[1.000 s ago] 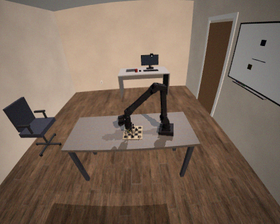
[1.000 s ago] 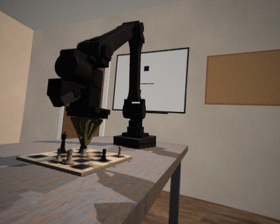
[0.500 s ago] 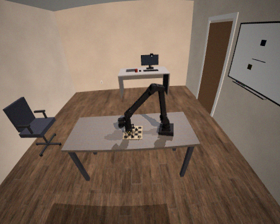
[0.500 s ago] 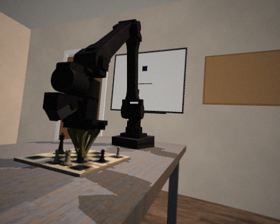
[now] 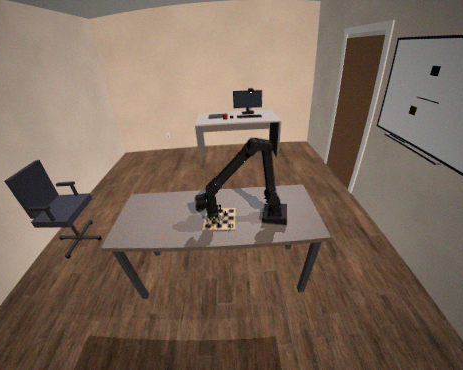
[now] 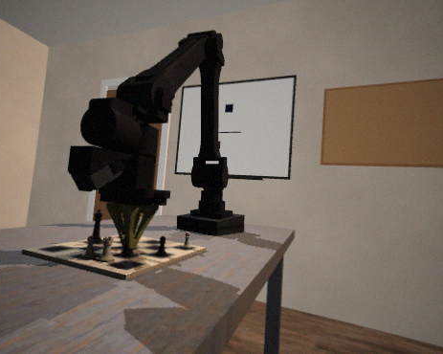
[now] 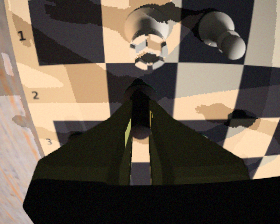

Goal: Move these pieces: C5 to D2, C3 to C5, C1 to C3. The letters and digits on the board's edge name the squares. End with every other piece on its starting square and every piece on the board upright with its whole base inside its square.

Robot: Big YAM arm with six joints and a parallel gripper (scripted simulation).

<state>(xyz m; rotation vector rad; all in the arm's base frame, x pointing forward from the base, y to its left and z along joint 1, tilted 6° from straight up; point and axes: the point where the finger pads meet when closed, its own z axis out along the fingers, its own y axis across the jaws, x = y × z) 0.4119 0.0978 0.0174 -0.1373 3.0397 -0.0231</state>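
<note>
Now: the white rook 40 mm ahead of my hand. Round my hand: tall black piece: 20 mm behind, 120 mm to the right, 10 mm above; chessboard: 30 mm behind, 40 mm to the right, 20 mm below.
</note>
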